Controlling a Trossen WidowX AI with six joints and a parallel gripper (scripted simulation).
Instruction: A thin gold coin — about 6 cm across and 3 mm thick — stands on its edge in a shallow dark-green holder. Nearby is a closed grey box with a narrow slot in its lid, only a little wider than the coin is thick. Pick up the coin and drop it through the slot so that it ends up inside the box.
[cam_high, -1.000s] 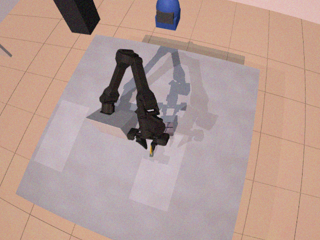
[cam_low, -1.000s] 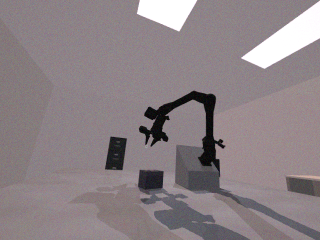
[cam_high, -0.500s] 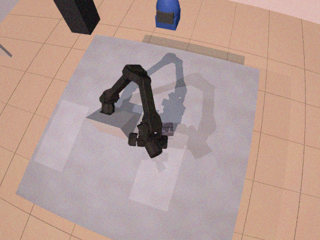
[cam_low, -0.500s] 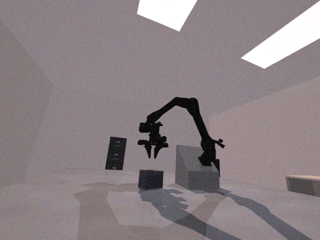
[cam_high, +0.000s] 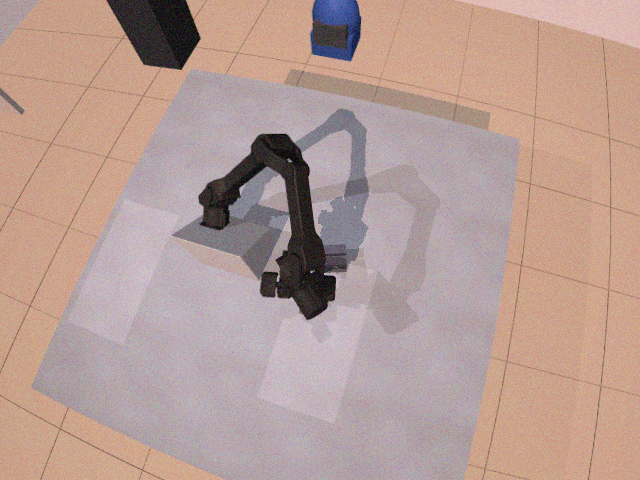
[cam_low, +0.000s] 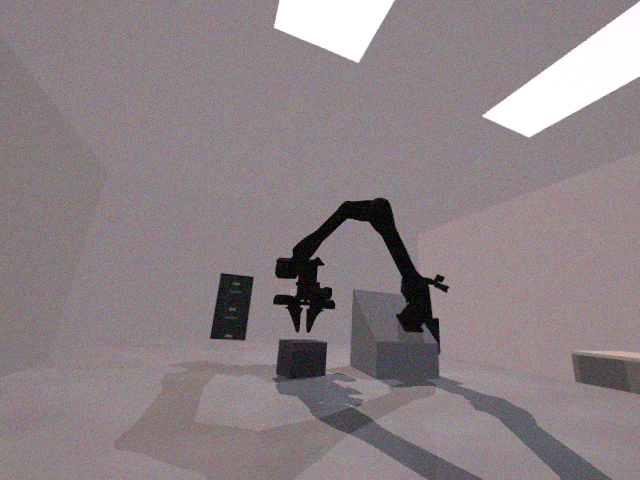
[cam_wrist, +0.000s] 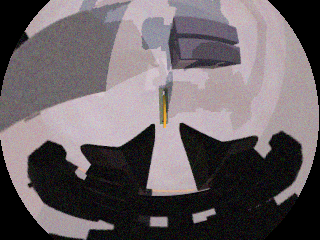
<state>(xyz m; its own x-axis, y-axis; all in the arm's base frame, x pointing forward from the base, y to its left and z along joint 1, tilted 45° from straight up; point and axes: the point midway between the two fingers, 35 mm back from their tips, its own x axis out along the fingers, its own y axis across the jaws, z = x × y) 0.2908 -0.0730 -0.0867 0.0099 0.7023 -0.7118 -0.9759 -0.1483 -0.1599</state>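
The gold coin is 50 mm below my gripper tip.
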